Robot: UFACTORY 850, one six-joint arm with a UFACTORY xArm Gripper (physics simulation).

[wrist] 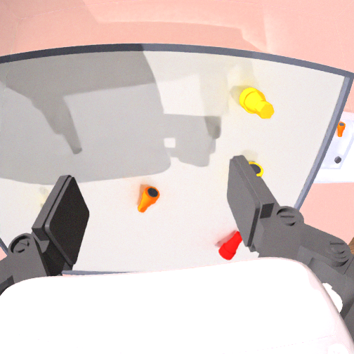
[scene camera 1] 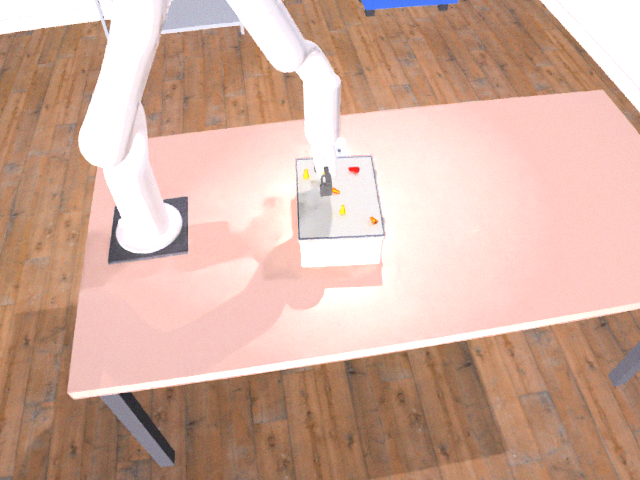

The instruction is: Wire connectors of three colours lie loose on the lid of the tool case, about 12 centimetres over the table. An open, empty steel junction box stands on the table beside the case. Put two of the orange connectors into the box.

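Note:
The steel junction box (scene camera 1: 342, 145) (wrist: 326, 175) stands beside the tool case (scene camera 1: 340, 251), partly cut off in the wrist view. An orange connector (wrist: 341, 129) lies inside it. On the lid (scene camera 1: 359, 196) (wrist: 300, 110), one orange connector (scene camera 1: 336, 191) (wrist: 149, 198) lies near the middle, and another orange connector (scene camera 1: 373, 220) lies near a corner. My gripper (scene camera 1: 325, 192) (wrist: 153, 185) is open and empty above the lid; in the wrist view the middle orange connector shows between its fingers. Its height over the connector is hard to tell.
A red connector (scene camera 1: 354, 169) (wrist: 230, 246) lies on the lid, partly behind the right finger in the wrist view. Yellow connectors (scene camera 1: 306, 174) (wrist: 256, 103) also lie there, one partly behind that finger. The case stands on the pink table (scene camera 1: 491, 206).

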